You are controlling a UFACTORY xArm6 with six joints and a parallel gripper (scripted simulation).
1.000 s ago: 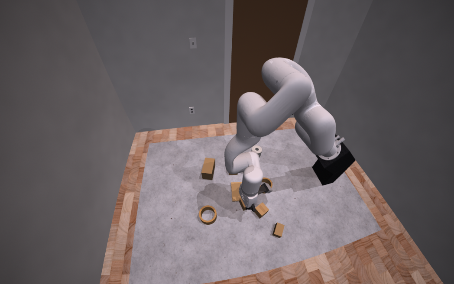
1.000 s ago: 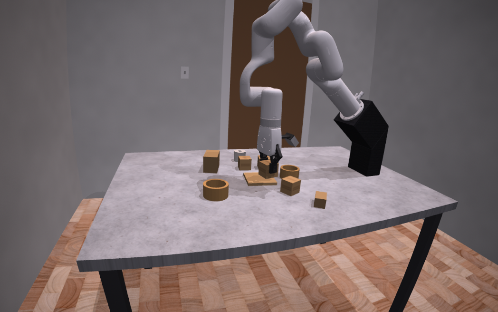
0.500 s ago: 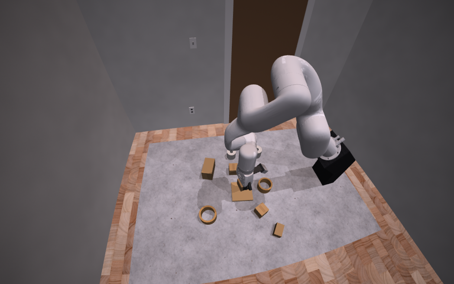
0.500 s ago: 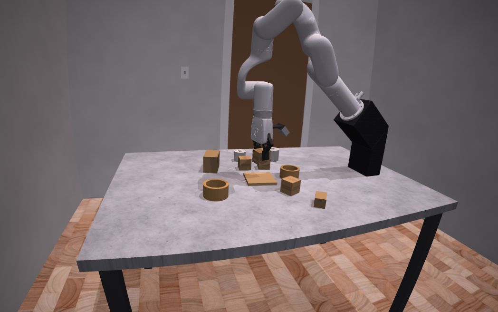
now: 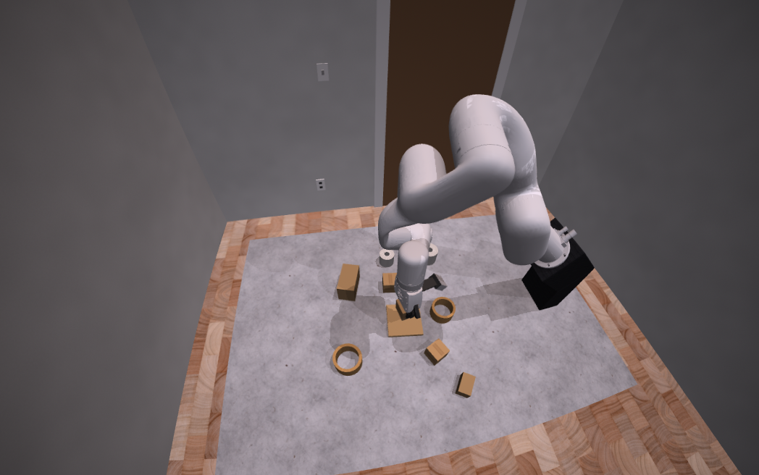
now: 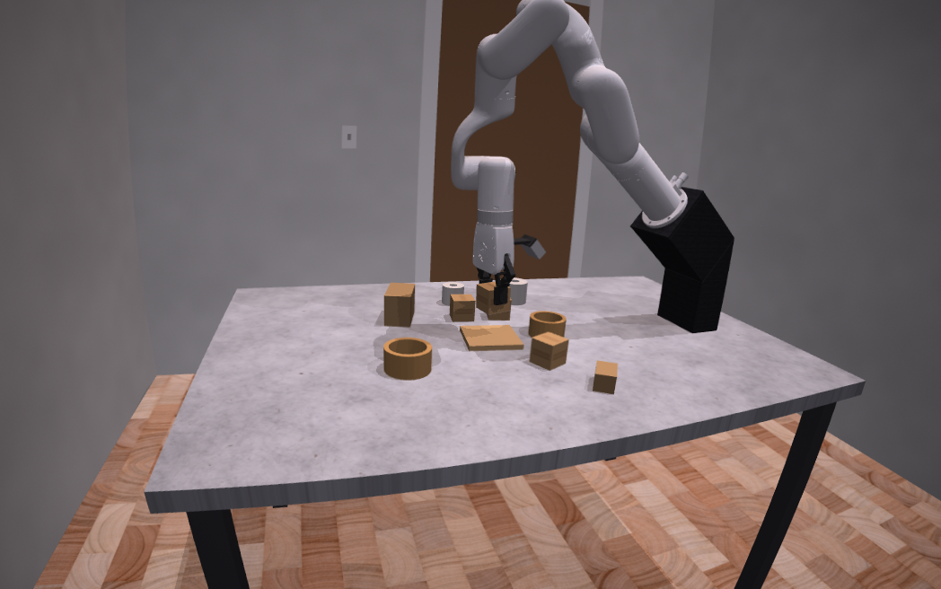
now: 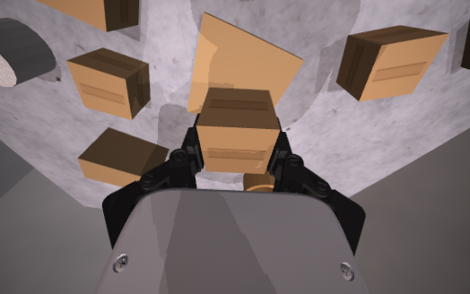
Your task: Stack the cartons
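Right now the board is 110 mm below my hand. Round my hand: plain carton (180 mm ahead, 160 mm to the right, 70 mm below); brown cube (250 mm to the left, 150 mm behind, 90 mm below).
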